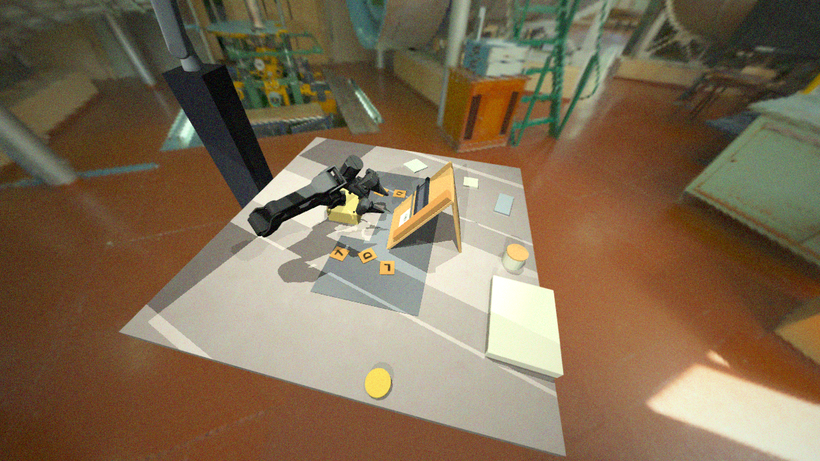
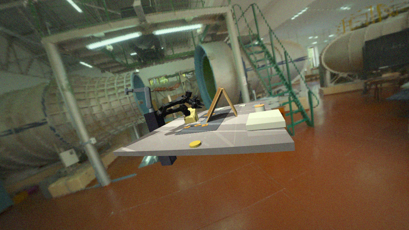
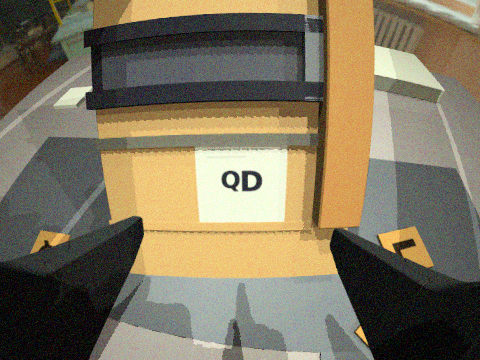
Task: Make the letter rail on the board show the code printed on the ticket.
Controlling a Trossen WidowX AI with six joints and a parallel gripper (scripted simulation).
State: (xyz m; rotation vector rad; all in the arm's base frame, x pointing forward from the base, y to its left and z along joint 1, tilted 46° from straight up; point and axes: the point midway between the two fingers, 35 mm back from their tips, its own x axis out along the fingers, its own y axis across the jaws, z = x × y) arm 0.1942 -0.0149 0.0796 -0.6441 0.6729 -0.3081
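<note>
Right now the white ticket is 8 cm ahead of my gripper tip and 6 cm below it. Also, from my gripper tip: mat: 1 cm behind, 4 cm to the left, 15 cm below; cream block: 49 cm ahead, 37 cm to the right, 13 cm below; yellow disc: 5 cm ahead, 58 cm to the right, 14 cm below.
</note>
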